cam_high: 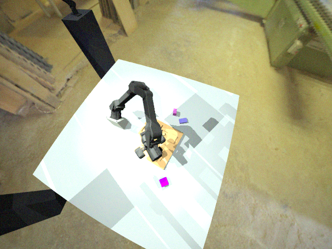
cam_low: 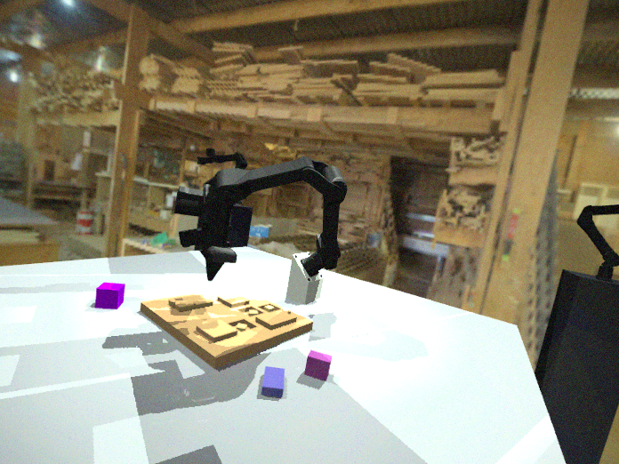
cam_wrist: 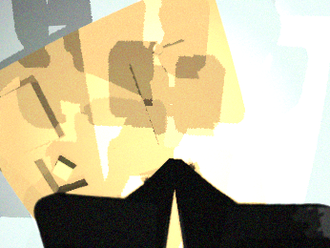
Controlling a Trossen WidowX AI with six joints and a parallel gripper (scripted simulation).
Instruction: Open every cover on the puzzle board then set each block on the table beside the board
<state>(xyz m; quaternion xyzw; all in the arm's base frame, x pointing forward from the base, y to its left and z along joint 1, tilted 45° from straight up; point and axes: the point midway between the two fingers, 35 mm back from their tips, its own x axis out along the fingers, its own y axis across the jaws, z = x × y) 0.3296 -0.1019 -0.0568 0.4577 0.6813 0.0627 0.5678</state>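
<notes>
Right now my gripper tip is 1 cm short of the tan puzzle board, 8 cm to the right of it and 6 cm above it. Also, from my gripper tip: pink block (5 cm ahead, 34 cm to the left, 6 cm below); purple block (14 cm ahead, 17 cm to the right, 6 cm below); lavender block (13 cm ahead, 29 cm to the left, 8 cm below).
</notes>
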